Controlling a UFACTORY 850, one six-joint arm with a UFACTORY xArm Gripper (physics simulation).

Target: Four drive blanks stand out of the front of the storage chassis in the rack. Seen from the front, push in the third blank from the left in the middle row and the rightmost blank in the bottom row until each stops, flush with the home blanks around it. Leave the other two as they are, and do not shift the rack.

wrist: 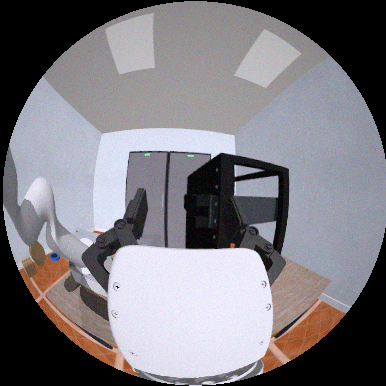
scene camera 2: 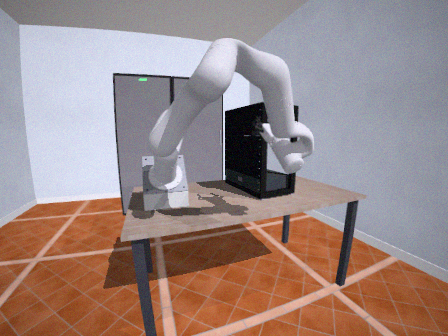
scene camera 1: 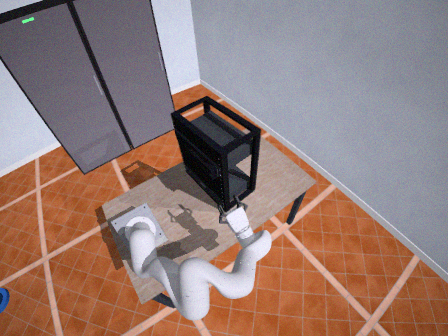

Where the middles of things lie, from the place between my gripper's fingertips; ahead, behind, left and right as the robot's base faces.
Right now the black rack [scene camera 1: 211,147] is 210 mm ahead of my hand, 430 mm to the left of it and 180 mm below it.
